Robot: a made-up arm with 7 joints. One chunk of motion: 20 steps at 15 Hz.
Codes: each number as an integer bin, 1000 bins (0 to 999) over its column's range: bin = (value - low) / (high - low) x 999, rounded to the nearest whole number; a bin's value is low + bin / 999 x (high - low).
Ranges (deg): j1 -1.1..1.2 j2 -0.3..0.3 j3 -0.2..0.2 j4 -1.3..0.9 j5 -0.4..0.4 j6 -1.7..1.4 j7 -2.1..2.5
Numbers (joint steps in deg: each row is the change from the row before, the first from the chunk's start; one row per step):
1: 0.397 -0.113 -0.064 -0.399 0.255 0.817 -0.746
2: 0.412 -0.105 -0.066 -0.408 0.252 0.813 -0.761
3: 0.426 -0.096 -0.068 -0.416 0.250 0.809 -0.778
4: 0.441 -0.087 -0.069 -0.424 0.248 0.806 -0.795
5: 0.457 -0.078 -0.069 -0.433 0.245 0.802 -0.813
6: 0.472 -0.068 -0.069 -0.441 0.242 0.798 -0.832
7: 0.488 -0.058 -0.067 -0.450 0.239 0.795 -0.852
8: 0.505 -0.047 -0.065 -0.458 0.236 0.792 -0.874
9: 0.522 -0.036 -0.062 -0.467 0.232 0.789 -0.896
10: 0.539 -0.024 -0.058 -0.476 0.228 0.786 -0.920
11: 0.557 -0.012 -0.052 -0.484 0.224 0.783 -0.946
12: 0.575 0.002 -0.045 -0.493 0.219 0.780 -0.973
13: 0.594 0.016 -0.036 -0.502 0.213 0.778 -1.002
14: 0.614 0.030 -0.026 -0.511 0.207 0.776 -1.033
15: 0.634 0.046 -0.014 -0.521 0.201 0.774 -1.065
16: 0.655 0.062 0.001 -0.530 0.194 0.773 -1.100
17: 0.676 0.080 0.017 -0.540 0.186 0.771 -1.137
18: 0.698 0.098 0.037 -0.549 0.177 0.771 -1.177
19: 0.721 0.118 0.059 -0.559 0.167 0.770 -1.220
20: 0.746 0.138 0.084 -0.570 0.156 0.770 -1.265
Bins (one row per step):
1: 650 311 340 409 818 811 294
2: 657 325 335 405 814 810 291
3: 663 340 330 401 812 809 287
4: 669 355 327 398 809 808 283
5: 676 370 327 394 805 806 280
6: 683 386 327 390 802 805 275
7: 690 403 332 386 798 804 271
8: 697 421 337 382 794 803 266
9: 705 440 345 378 789 802 261
10: 712 460 355 374 784 801 256
11: 720 480 370 371 779 800 251
12: 728 503 387 366 773 799 245
13: 736 526 410 362 765 799 238
14: 744 549 435 358 758 798 232
15: 753 576 465 354 750 797 225
16: 762 603 502 350 742 797 217
17: 771 633 542 345 732 796 209
18: 781 663 592 341 721 796 200
19: 791 696 647 336 708 796 191
20: 802 729 709 331 694 796 181

